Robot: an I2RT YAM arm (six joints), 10 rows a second.
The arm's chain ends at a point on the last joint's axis. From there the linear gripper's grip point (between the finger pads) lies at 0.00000 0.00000 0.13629 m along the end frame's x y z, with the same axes.
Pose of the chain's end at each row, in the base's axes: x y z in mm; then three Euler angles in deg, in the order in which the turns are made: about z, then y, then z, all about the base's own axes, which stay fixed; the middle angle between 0 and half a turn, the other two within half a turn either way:
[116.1, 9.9, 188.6, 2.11, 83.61, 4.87]
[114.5, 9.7, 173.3, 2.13, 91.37, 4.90]
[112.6, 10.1, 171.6, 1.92, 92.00, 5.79]
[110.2, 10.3, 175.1, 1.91, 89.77, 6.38]
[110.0, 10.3, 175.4, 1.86, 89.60, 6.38]
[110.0, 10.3, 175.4, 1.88, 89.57, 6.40]
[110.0, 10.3, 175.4, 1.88, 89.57, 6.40]
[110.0, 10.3, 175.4, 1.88, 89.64, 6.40]
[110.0, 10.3, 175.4, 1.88, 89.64, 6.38]
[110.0, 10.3, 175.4, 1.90, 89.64, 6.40]
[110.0, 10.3, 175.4, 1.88, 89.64, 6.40]
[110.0, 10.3, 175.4, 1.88, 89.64, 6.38]
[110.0, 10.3, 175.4, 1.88, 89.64, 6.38]
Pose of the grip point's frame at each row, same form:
[251.1, 21.4, 203.8, 2.11, 83.61, 4.87]
[250.3, 21.3, 170.0, 2.13, 91.37, 4.90]
[248.1, 23.8, 166.8, 1.92, 92.00, 5.79]
[245.6, 25.4, 175.6, 1.91, 89.77, 6.38]
[245.4, 25.4, 176.4, 1.86, 89.60, 6.38]
[245.4, 25.5, 176.4, 1.88, 89.57, 6.40]
[245.4, 25.5, 176.4, 1.88, 89.57, 6.40]
[245.4, 25.5, 176.3, 1.88, 89.64, 6.40]
[245.4, 25.4, 176.3, 1.88, 89.64, 6.38]
[245.4, 25.5, 176.3, 1.90, 89.64, 6.40]
[245.4, 25.5, 176.3, 1.88, 89.64, 6.40]
[245.4, 25.4, 176.3, 1.88, 89.64, 6.38]
[245.4, 25.4, 176.3, 1.88, 89.64, 6.38]

